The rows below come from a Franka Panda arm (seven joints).
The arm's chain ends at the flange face. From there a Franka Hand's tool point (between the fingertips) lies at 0.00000 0.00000 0.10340 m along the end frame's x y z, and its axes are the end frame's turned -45 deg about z.
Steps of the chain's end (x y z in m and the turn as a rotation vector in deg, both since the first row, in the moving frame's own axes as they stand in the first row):
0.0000, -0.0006, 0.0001, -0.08, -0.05, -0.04
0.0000, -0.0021, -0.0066, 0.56, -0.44, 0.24
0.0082, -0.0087, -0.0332, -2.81, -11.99, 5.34
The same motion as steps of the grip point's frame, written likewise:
0.0003, -0.0004, 0.0001, -0.02, -0.09, -0.04
0.0016, -0.0028, -0.0066, 0.71, 0.08, 0.24
-0.0062, -0.0128, -0.0356, 6.49, -10.47, 5.34

